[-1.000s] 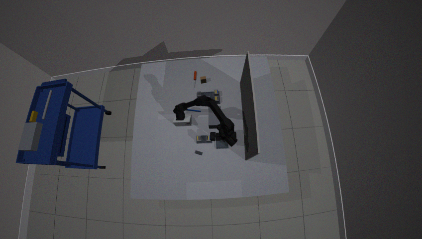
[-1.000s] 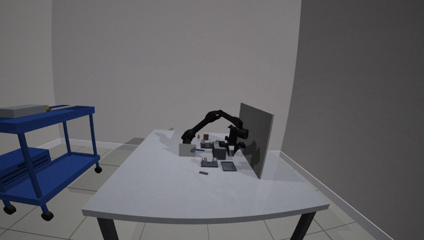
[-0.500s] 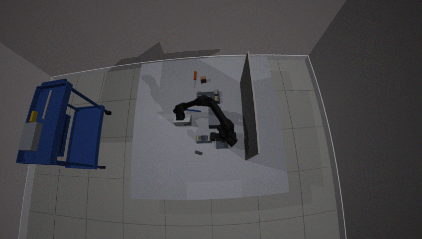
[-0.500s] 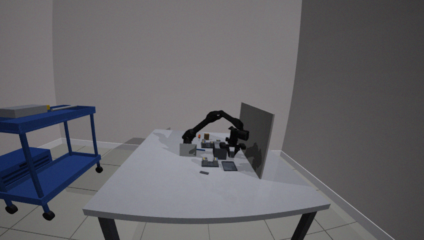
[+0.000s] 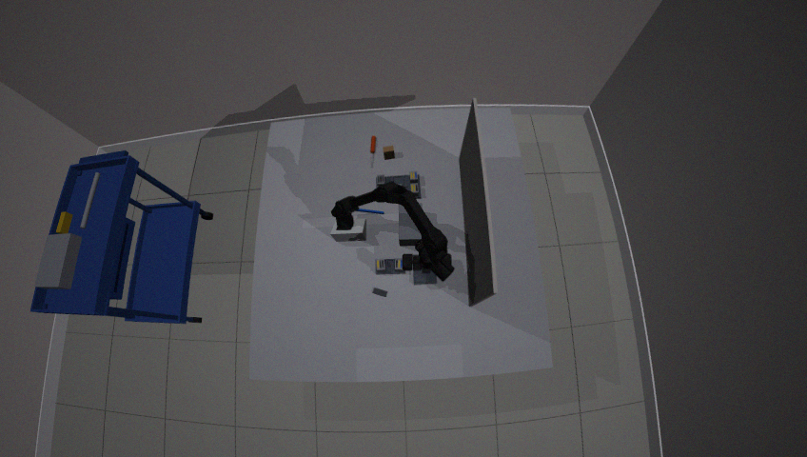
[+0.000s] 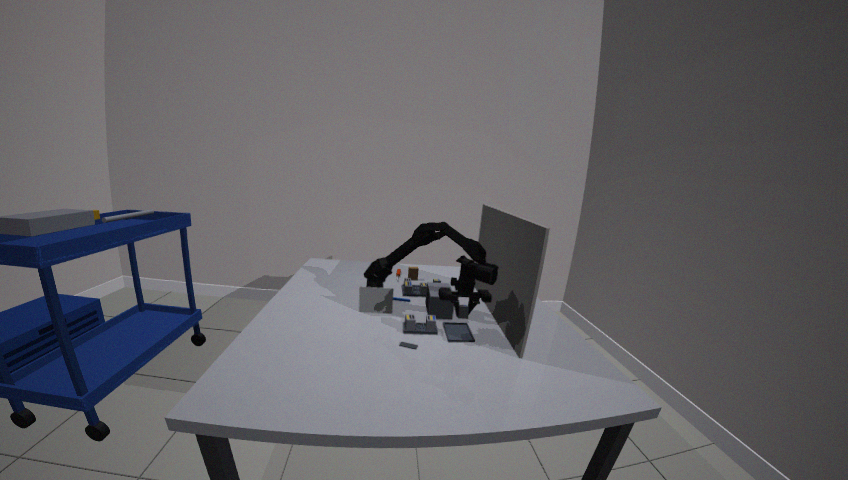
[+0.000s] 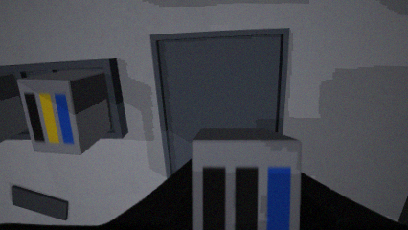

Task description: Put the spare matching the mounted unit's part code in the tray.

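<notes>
Now: the dark tray 7 cm below my gripper tip. From my gripper tip the other things lie so: tall dark panel: 19 cm to the left, 18 cm ahead, 15 cm above; then grey mounted unit: 20 cm to the left, 6 cm behind, 2 cm below; then small rack: 15 cm behind, 7 cm below, 1 cm to the left.
</notes>
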